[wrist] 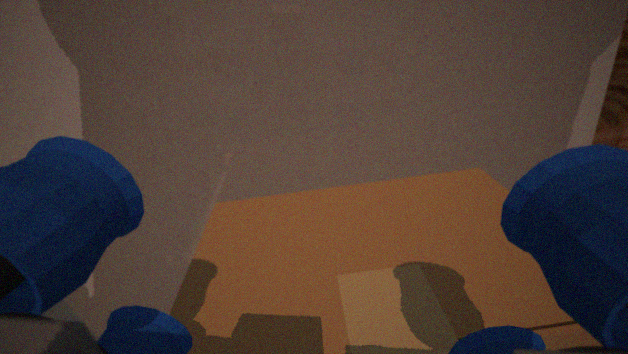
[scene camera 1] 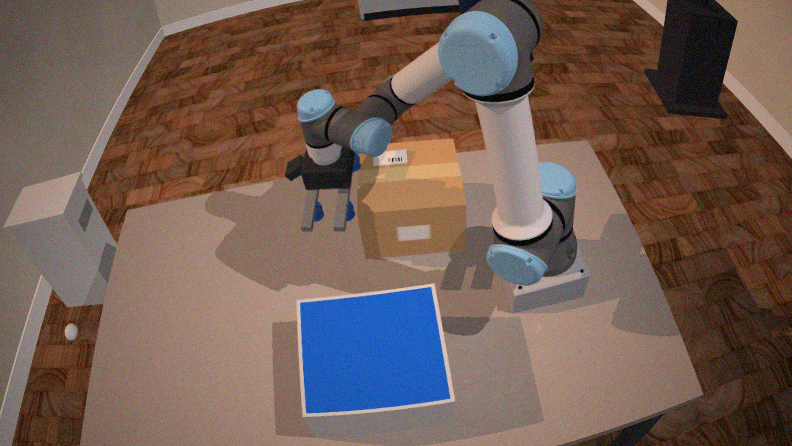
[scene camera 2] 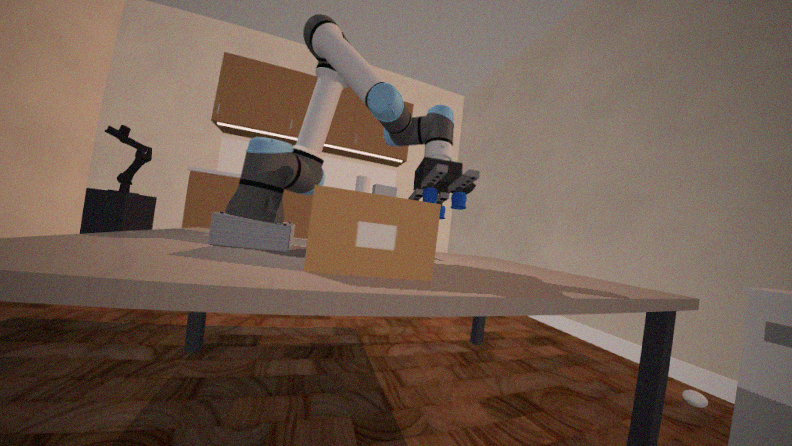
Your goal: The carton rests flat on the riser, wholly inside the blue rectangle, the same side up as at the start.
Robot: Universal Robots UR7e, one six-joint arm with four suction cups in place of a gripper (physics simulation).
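The suction head (wrist: 72, 199) carries nothing; the wrist view also shows a brown cardboard carton (wrist: 425, 257). The cup is 19 cm from the middle of the carton (scene camera 1: 410, 200). A riser with blue rectangle (scene camera 1: 377, 361) rests on the table. Scene camera 2 shows the brown cardboard carton (scene camera 2: 355, 233). Scene camera 2 does not show the riser with blue rectangle, hidden by the brown cardboard carton.
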